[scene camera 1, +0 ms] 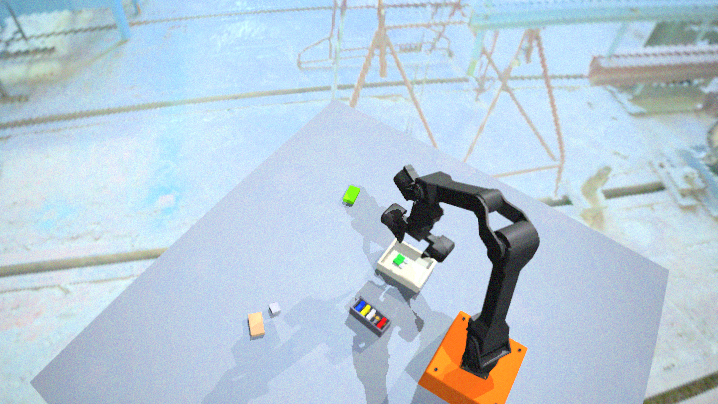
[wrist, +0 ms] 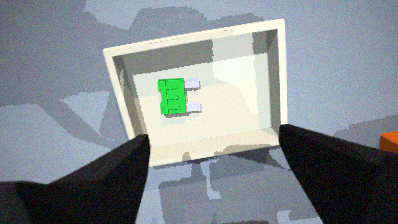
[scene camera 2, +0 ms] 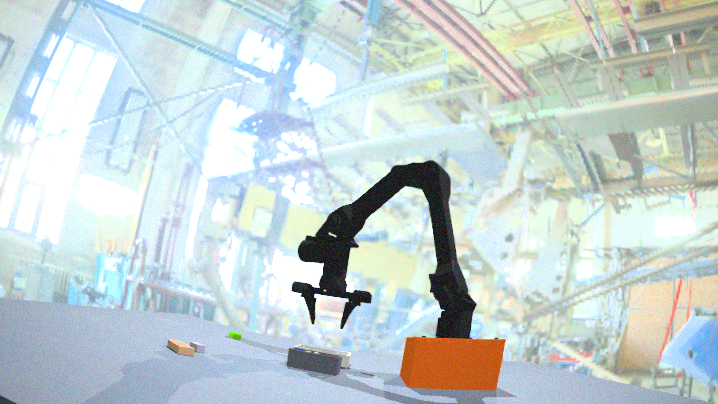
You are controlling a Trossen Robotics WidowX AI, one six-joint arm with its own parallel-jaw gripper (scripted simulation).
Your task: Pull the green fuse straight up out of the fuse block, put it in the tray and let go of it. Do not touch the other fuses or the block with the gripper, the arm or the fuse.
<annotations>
my gripper: scene camera 1; wrist 214,137; scene camera 2
same spot on my gripper: (scene camera 2: pixel 309 298) = (scene camera 1: pixel 394 233)
</annotations>
